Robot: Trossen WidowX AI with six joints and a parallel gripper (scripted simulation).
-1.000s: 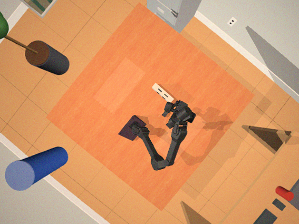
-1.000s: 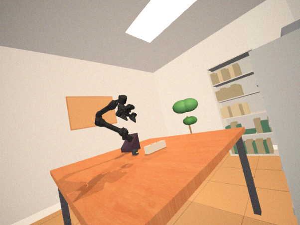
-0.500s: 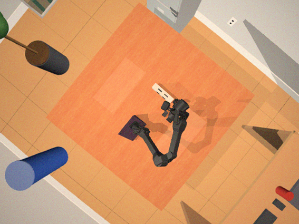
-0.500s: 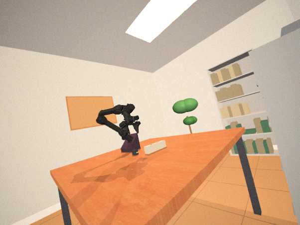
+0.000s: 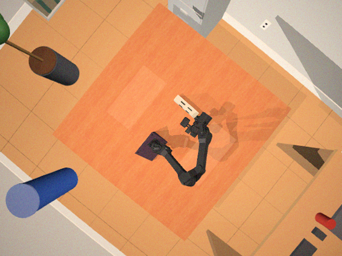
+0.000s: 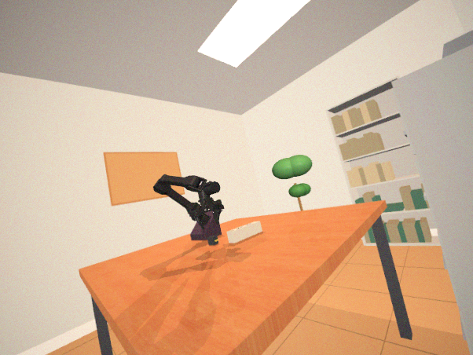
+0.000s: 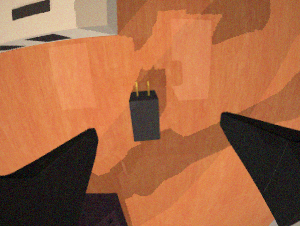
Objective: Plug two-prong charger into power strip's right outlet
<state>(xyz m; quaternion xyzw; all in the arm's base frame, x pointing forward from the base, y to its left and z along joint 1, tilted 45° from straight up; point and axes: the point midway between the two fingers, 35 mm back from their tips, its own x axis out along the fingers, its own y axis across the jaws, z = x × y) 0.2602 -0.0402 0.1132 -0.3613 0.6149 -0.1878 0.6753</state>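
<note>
Now: the two-prong charger 70 mm below my gripper tip, 10 mm to the left of it and 10 mm behind it.
</note>
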